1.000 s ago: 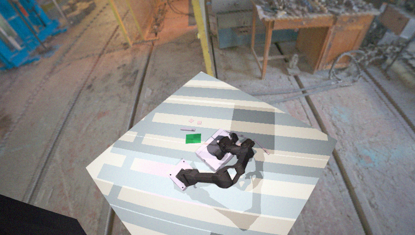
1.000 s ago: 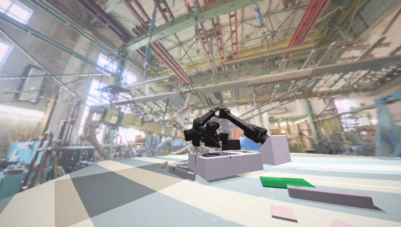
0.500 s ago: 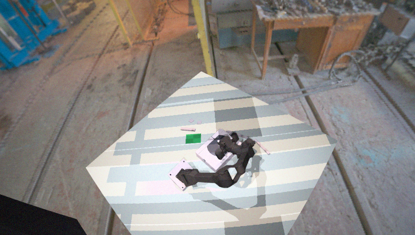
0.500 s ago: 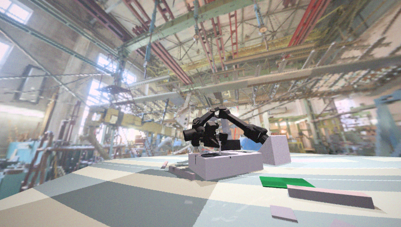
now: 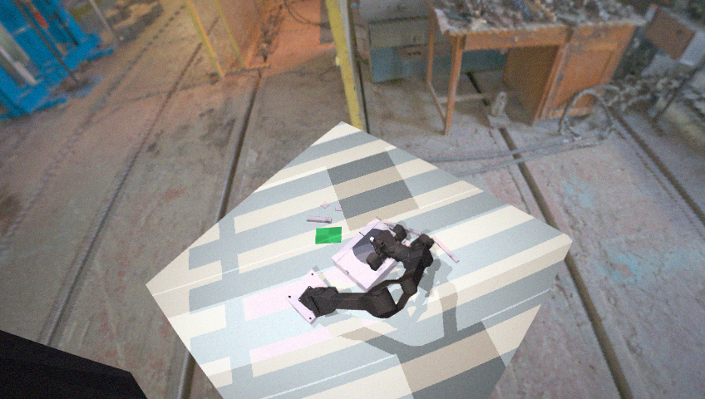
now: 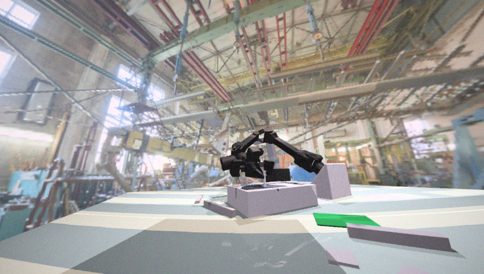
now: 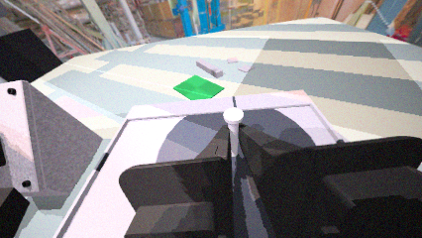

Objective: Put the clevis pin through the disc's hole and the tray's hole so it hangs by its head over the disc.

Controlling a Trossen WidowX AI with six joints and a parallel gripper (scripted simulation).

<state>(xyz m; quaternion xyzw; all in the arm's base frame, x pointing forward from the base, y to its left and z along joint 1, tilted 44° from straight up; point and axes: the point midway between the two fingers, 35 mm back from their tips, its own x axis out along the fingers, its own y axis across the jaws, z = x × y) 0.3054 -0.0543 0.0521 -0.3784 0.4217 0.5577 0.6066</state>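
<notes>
The steel tray is 40 mm below my gripper tip, 20 mm behind it and 10 mm to the right of it. Round my gripper tip: grey disc: 30 mm below, 10 mm to the right; then green patch: 200 mm to the left, 90 mm below, 40 mm behind; then clevis pin: 10 mm below.
</notes>
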